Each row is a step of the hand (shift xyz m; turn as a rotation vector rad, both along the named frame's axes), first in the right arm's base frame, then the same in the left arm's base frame.
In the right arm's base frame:
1: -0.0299 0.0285 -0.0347 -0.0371 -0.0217 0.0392
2: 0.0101 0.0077 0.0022 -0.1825 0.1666 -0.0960
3: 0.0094 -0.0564 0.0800 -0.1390 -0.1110 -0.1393
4: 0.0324 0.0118 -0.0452 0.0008 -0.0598 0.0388
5: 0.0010 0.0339 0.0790 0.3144 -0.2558 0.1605
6: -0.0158 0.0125 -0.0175 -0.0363 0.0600 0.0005
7: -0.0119 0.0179 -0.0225 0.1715 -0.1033 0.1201
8: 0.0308 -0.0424 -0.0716 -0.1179 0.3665 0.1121
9: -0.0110 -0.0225 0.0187 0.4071 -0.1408 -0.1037
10: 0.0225 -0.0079 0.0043 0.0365 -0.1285 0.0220
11: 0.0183 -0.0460 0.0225 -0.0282 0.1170 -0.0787
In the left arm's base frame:
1: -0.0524 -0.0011 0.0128 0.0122 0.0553 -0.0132
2: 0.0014 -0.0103 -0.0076 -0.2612 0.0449 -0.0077
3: 0.0810 0.0477 -0.0288 -0.0662 0.0985 0.1922
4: -0.0108 -0.0502 0.0245 0.0595 0.0388 0.0064
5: 0.0139 0.0192 -0.0826 0.4262 -0.0915 -0.0022
6: -0.0255 0.0008 0.0077 -0.0613 0.0068 -0.0334
7: -0.0294 -0.0066 0.0078 0.2227 -0.0503 -0.0489
8: 0.0132 -0.0389 0.0786 -0.2658 0.0019 -0.3002
9: 0.0179 0.0256 0.0005 0.2770 -0.3231 0.1231
10: 0.0200 -0.0136 -0.0010 0.1189 0.0290 0.0579
11: 0.0523 0.0122 0.0088 -0.1326 -0.0552 -0.0075

